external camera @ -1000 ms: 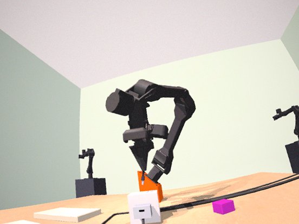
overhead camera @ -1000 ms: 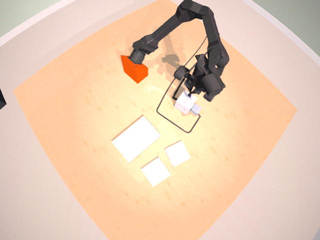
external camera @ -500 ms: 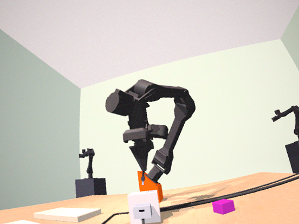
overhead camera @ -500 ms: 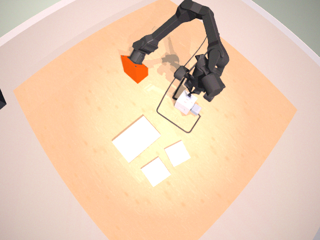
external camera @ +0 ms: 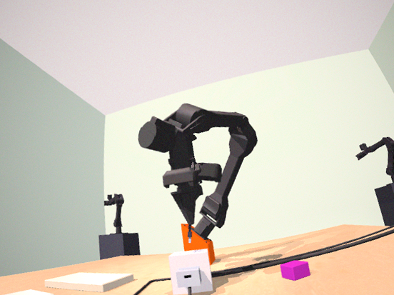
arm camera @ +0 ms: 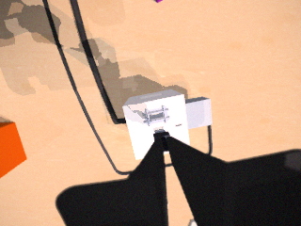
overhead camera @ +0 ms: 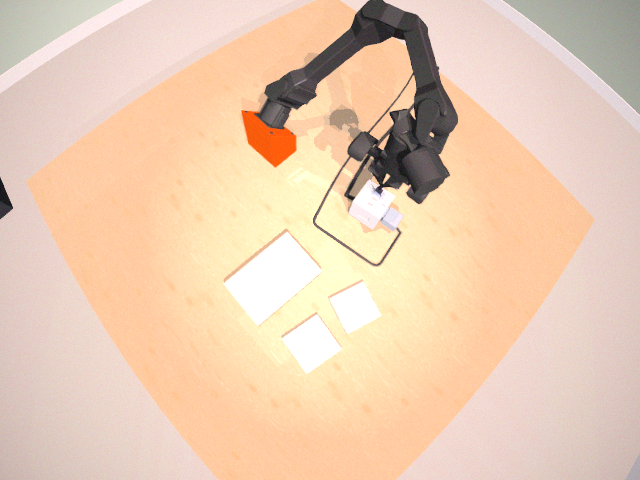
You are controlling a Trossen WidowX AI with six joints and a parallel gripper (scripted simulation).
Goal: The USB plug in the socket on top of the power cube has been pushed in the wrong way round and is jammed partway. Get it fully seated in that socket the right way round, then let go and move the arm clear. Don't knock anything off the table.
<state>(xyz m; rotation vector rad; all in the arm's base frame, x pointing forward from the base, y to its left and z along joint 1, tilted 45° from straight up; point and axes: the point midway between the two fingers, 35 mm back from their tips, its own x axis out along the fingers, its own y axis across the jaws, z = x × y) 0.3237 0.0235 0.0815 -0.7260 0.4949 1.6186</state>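
The USB socket is 10 mm to the left of my gripper tip and 60 mm below it. Also, from my gripper tip: magenta block: 10 mm ahead, 190 mm to the left, 120 mm below; dark USB plug: 10 mm to the right, 20 mm below.
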